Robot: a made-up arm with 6 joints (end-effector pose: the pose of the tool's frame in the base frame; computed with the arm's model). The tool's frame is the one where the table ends.
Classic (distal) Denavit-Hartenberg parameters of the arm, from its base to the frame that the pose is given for. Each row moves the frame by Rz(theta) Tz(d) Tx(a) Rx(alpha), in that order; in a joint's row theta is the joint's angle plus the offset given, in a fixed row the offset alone. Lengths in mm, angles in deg.
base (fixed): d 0  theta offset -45.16  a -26.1  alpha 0
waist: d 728.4  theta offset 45.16  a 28.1  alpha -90
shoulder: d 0  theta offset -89.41  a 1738.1  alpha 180
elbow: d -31.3  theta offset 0.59  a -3  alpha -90
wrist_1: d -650.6  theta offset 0  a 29.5  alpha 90
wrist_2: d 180.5  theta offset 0  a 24.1  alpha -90
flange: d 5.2  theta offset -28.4  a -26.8  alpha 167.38
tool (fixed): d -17.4  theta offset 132.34  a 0  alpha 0
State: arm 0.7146 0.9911 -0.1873 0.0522 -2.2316 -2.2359
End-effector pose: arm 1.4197 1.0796 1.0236 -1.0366 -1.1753 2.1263
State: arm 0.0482 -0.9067 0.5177 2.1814 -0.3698 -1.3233
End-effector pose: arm -1.3448 0.1322 2.4615 0.5268 0.1856 -1.1451
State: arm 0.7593 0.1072 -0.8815 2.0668 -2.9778 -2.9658
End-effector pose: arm 0.4502 0.6151 1.9815 0.7328 0.0263 -0.7191
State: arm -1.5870 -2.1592 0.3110 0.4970 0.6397 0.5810
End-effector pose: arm -0.1057 2.0034 0.0993 -0.3997 -2.1249 -2.1294
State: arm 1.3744 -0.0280 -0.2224 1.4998 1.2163 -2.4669
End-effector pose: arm 0.0576 0.6309 2.5258 1.8604 -1.4422 -1.8709
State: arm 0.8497 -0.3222 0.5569 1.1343 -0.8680 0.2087
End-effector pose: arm -0.1717 -0.1536 2.9807 -0.5825 1.1432 -1.1312
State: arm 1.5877 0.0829 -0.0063 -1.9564 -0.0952 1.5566
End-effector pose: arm -0.1028 0.8155 2.1987 -1.3156 1.4321 1.1050
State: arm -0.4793 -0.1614 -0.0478 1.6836 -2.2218 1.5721
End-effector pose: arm 0.3903 -0.0856 2.7147 0.5575 -1.3130 0.3425
